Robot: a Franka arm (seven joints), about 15 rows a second.
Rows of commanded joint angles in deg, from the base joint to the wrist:
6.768 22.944 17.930 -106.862 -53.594 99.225 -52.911
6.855 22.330 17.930 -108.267 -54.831 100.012 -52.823
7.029 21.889 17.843 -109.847 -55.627 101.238 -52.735
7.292 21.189 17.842 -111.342 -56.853 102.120 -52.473
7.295 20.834 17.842 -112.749 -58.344 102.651 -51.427
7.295 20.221 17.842 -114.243 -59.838 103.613 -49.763
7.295 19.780 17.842 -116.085 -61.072 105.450 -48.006
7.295 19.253 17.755 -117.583 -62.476 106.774 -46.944
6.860 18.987 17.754 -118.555 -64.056 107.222 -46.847
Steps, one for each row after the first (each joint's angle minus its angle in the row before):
0.087 -0.614 0.000 -1.405 -1.237 0.787 0.088
0.174 -0.441 -0.087 -1.580 -0.796 1.226 0.088
0.263 -0.700 -0.001 -1.495 -1.226 0.882 0.262
0.003 -0.355 0.000 -1.407 -1.491 0.531 1.046
0.000 -0.613 0.000 -1.494 -1.494 0.962 1.664
0.000 -0.441 0.000 -1.842 -1.234 1.837 1.757
0.000 -0.527 -0.087 -1.498 -1.404 1.324 1.062
-0.435 -0.266 -0.001 -0.972 -1.580 0.448 0.097

